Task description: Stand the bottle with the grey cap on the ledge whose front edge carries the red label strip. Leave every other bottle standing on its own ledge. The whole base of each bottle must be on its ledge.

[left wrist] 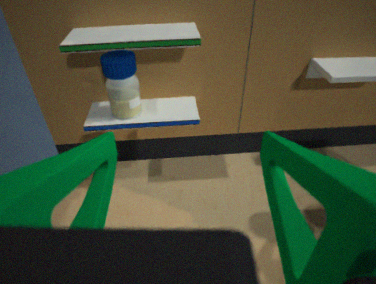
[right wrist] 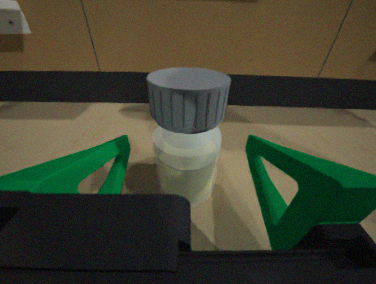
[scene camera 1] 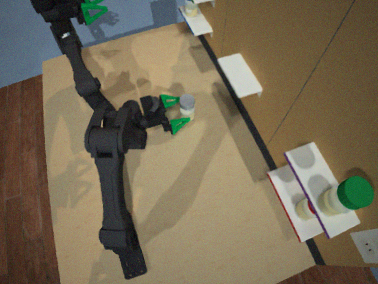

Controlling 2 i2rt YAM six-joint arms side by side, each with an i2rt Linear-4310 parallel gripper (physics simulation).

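Places are measured from the left arm's base along level axes (x ahead, y left, z up), in millimetres.
Pixels of known places: left gripper, between the fingertips: point(left wrist: 188, 142) point(scene camera 1: 106, 2); right gripper, between the fingertips: point(right wrist: 187, 141) point(scene camera 1: 185, 108); left arm's base, origin of its link: point(scene camera 1: 96, 101); right arm's base, origin of its link: point(scene camera 1: 128, 244).
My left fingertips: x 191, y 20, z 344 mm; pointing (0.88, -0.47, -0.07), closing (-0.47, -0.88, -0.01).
Observation:
Ahead of a thing's pixels: the offset from my left fingertips to its top centre. "pt": to the spot under its first point.
The bottle with the grey cap @(34 mm ahead, 339 mm right, 239 mm down) point(scene camera 1: 187, 104) point(right wrist: 186, 165) stands upright on the table. My right gripper point(scene camera 1: 183, 109) point(right wrist: 187, 141) is open, with one finger on each side of this bottle and gaps between fingers and bottle in the right wrist view. The ledge with the red label strip @(5 mm ahead, 810 mm right, 184 mm down) point(scene camera 1: 286, 189) is at the lower right in scene camera 1. A red-capped bottle @(2 mm back, 841 mm right, 79 mm down) point(scene camera 1: 303, 210) stands on its lower part, partly hidden by the purple-strip ledge @(pt 26 mm ahead, 748 mm right, 44 mm down) point(scene camera 1: 305, 160) above. My left gripper point(scene camera 1: 104, 4) point(left wrist: 188, 142) is open and empty, at the top left in scene camera 1.
A large green-capped bottle @(17 mm back, 842 mm right, 61 mm up) point(scene camera 1: 356, 192) stands on the purple-strip ledge. A blue-capped bottle @(328 mm ahead, 48 mm right, 79 mm down) point(left wrist: 122, 95) stands on the blue-strip ledge @(320 mm ahead, 75 mm right, 184 mm down) point(left wrist: 170, 107), below a green-strip ledge @(320 mm ahead, 75 mm right, 44 mm down) point(left wrist: 132, 34). A bare white ledge @(162 mm ahead, 442 mm right, 114 mm down) point(scene camera 1: 240, 75) is on the wall beyond the grey-capped bottle.

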